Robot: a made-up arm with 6 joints.
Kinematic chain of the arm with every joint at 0, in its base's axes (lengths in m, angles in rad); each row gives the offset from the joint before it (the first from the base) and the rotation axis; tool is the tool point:
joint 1: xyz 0 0 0.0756 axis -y
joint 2: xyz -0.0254 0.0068 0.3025 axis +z
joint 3: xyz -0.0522 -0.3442 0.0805 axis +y
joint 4: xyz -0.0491 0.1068 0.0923 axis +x
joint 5: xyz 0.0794 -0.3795 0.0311 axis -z
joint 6: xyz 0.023 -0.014 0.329 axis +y
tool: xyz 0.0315 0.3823 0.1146
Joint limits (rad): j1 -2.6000..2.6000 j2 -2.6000..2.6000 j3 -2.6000..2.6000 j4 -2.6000..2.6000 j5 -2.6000..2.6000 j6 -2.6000..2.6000
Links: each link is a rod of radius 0.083 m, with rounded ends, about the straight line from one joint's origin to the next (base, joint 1, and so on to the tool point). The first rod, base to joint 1, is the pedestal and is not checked.
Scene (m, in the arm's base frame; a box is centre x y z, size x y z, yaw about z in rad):
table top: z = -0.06
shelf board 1: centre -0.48 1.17 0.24 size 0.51 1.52 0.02 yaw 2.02
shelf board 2: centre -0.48 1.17 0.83 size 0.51 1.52 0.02 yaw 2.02
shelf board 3: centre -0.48 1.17 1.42 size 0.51 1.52 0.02 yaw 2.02
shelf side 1: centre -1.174 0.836 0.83 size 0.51 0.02 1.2 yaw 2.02
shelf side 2: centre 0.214 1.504 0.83 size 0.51 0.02 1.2 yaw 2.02
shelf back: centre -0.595 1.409 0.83 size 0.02 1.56 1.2 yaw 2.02
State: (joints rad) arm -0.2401 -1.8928 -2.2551 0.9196 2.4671 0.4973
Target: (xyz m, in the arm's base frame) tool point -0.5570 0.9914 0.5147
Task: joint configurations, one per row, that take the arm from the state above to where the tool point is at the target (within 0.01 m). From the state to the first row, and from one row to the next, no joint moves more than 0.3 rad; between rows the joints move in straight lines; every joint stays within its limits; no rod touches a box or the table.
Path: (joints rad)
1: -0.1526 -1.8508 -2.2618 0.7014 2.3024 0.3935
2: -0.0650 -1.8088 -2.2686 0.4832 2.1378 0.2897
3: 0.0225 -1.7668 -2.2753 0.2649 1.9731 0.1859
4: -0.0179 -2.0587 -2.2960 0.3633 2.2078 0.3088
5: -0.0582 -2.3506 -2.3167 0.4616 2.4424 0.4316

